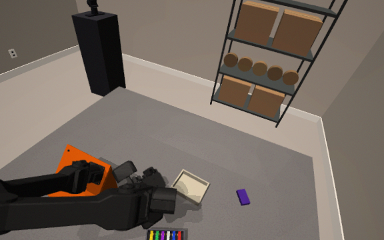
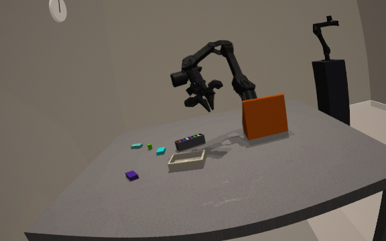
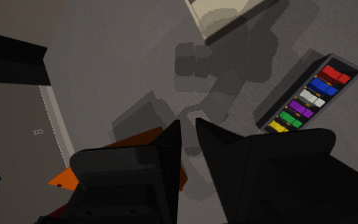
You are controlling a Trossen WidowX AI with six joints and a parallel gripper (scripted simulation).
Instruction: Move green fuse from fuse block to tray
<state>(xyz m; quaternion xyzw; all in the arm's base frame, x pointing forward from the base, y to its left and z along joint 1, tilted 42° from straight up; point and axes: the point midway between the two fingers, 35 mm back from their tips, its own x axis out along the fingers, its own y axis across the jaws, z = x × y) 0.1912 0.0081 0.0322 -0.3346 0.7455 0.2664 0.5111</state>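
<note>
The green fuse is 9 cm ahead of my gripper tip, 7 cm to the right of it and 13 cm below it. Round my gripper tip: beige tray: 13 cm ahead, 16 cm to the left, 15 cm below.
</note>
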